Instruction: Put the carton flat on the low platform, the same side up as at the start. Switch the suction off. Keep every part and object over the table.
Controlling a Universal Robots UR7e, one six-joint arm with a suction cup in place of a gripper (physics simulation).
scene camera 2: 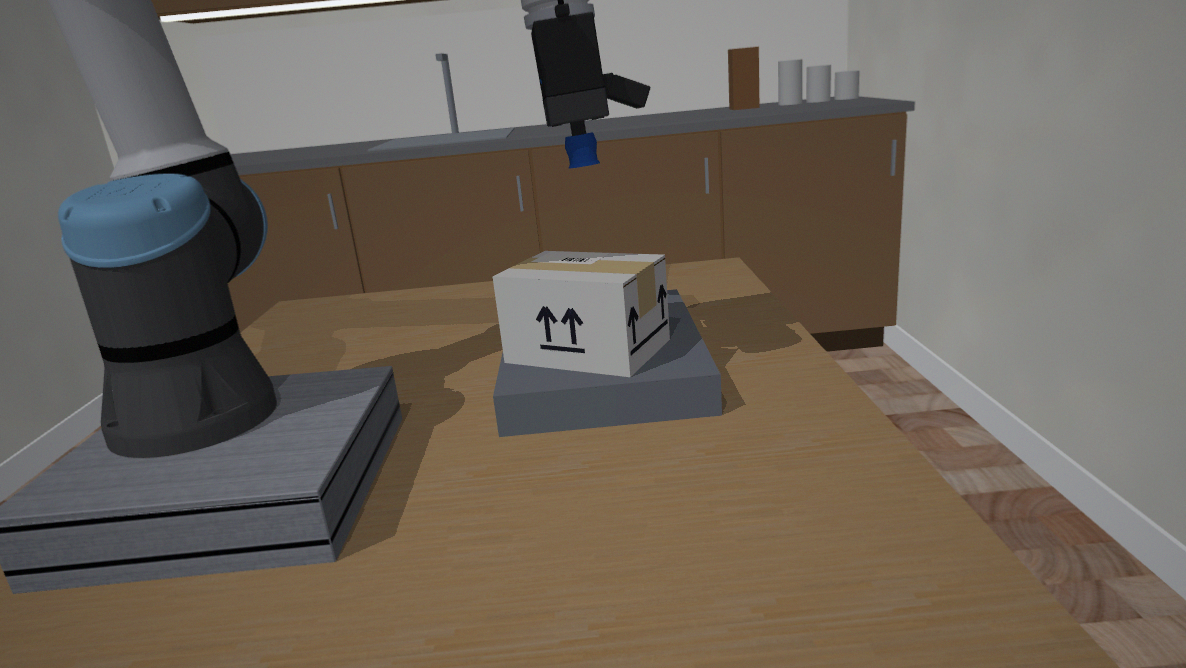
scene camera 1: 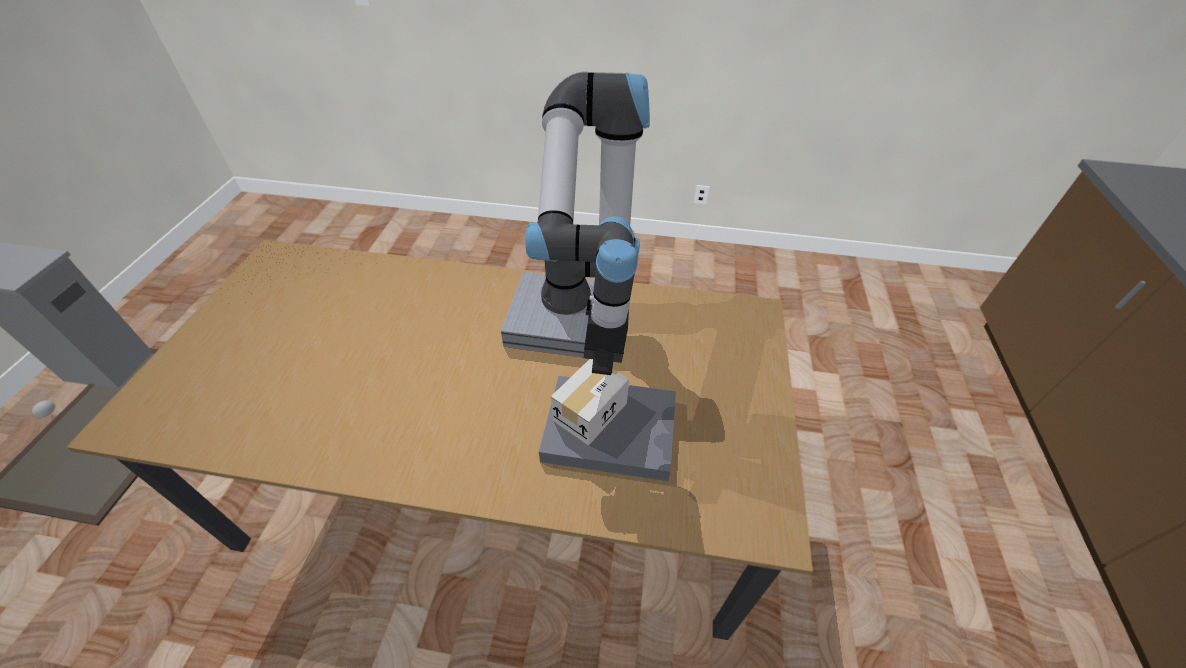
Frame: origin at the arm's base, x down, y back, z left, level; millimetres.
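Seen in the pictures: hand, tool point: [scene camera 2: 584, 165]; arm's base, link origin: [scene camera 2: 195, 420] [scene camera 1: 566, 296].
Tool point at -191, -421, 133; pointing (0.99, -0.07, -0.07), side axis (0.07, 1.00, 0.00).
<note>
Offsets run from my tool point to a thing's top centre, as dx, dy, dz. Level surfaces: height alone.
The white carton {+107, +18, -24} [scene camera 1: 587, 406] [scene camera 2: 564, 319] rests flat on the low grey platform {+212, -3, +29} [scene camera 1: 605, 464] [scene camera 2: 610, 404], with its taped, labelled face up and its printed arrows pointing up. It sits turned at an angle to the platform's sides, with one lower corner close to the platform's edge at the left in both views. My suction gripper [scene camera 1: 602, 365] [scene camera 2: 581, 151] is off and holds nothing. In the scene camera 2 view its blue cup hangs clear above the carton with a wide gap. In the scene camera 1 view the cup is hidden by the black tool body.
The platform stands on the wooden table {dx +260} [scene camera 1: 331, 373] [scene camera 2: 663, 531], near its front right in the scene camera 1 view. The arm's grey base block [scene camera 1: 531, 323] [scene camera 2: 182, 531] stands behind the platform there. A kitchen counter [scene camera 2: 663, 126] stands beyond the table.
</note>
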